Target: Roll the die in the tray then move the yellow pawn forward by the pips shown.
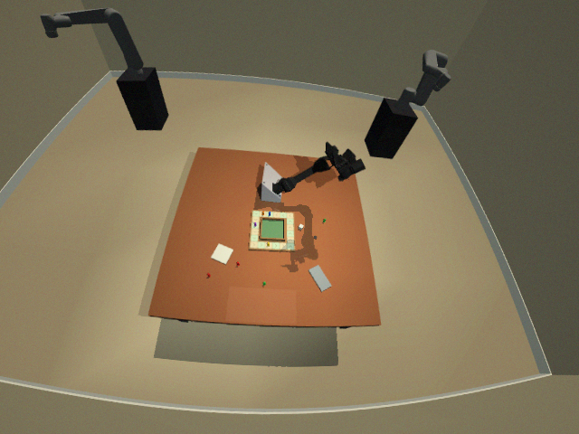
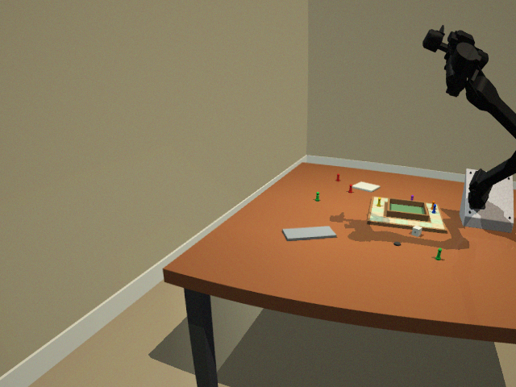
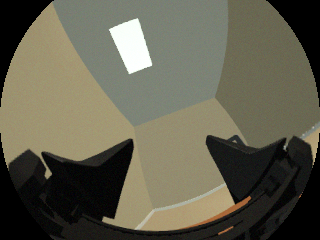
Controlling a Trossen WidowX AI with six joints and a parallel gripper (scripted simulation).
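The white die is 63 cm below my gripper tip, 6 cm ahead of it and 3 cm to the right of it. From my gripper tip the other things lie so: blue pawn (61 cm below, 23 cm to the right, 2 cm behind); disc (64 cm below, 13 cm ahead, 6 cm to the left); orange pawn (61 cm below, 28 cm to the right, 2 cm behind).
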